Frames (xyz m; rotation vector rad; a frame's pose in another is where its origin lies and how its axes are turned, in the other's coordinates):
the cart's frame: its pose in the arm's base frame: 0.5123 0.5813 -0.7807 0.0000 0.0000 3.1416
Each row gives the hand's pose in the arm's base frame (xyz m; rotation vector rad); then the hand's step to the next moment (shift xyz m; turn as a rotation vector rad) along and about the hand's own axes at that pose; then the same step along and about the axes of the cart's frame.
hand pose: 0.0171 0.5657 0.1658 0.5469 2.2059 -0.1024
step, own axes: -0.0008 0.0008 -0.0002 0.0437 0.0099 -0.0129
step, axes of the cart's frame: -0.0006 -0.0005 0.0008 0.0293 -0.0275 -0.0237
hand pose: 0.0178 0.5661 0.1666 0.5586 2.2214 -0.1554
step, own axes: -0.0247 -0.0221 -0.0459 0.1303 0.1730 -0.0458
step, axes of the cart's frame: 0.0278 0.0148 0.0470 0.0290 -0.2124 -0.0552
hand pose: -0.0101 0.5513 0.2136 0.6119 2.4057 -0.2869
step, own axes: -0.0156 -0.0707 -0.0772 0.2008 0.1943 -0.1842
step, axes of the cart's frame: 0.0647 0.0402 0.0734 0.1402 -0.3038 0.0069
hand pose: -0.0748 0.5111 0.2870 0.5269 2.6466 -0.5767
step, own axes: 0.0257 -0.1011 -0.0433 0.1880 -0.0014 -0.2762
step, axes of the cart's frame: 0.0778 0.0586 0.0572 0.2394 -0.1769 0.1518
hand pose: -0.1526 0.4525 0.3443 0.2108 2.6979 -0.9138
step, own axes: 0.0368 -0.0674 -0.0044 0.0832 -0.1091 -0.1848
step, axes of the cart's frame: 0.0512 0.0488 0.0304 0.1443 -0.0311 0.1766
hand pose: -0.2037 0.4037 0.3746 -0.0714 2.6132 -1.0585
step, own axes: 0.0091 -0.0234 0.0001 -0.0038 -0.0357 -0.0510
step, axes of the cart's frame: 0.0103 0.0185 0.0135 0.0149 -0.0089 0.0599
